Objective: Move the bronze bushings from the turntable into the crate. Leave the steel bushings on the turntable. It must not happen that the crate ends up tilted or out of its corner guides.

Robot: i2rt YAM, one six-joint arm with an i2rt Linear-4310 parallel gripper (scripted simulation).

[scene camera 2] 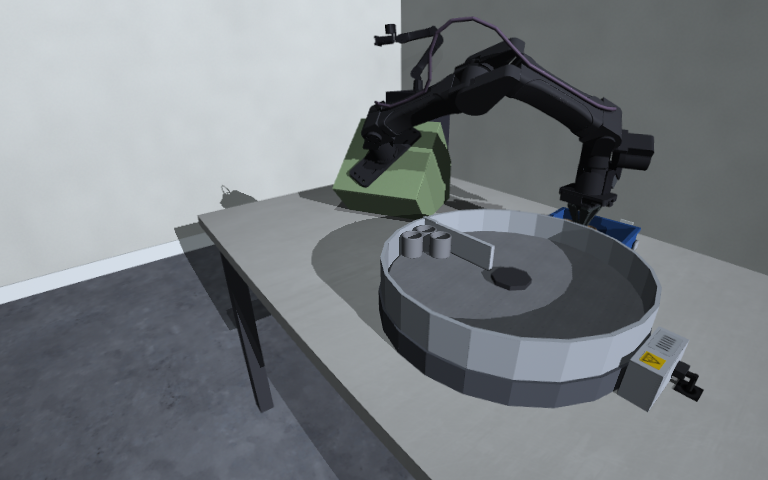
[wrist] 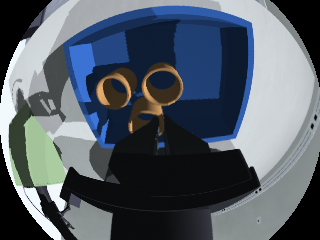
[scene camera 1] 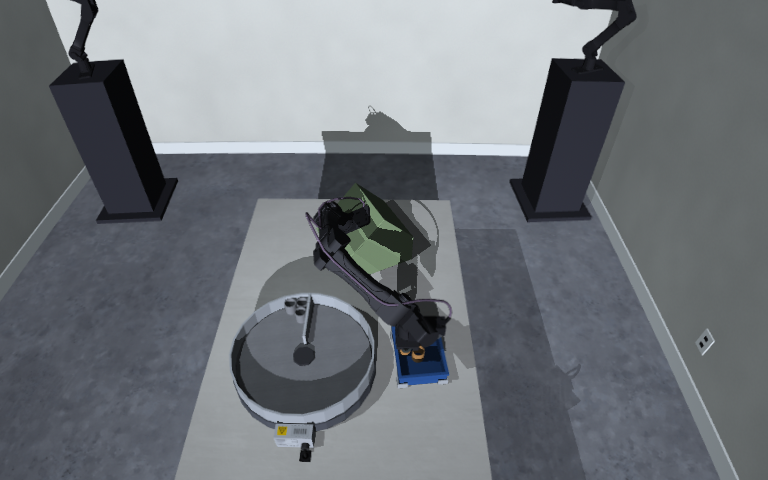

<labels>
blue crate: scene camera 2; wrist 213,54; scene camera 1
same spot on blue crate: (scene camera 2: 624,233) = (scene camera 1: 443,369)
</labels>
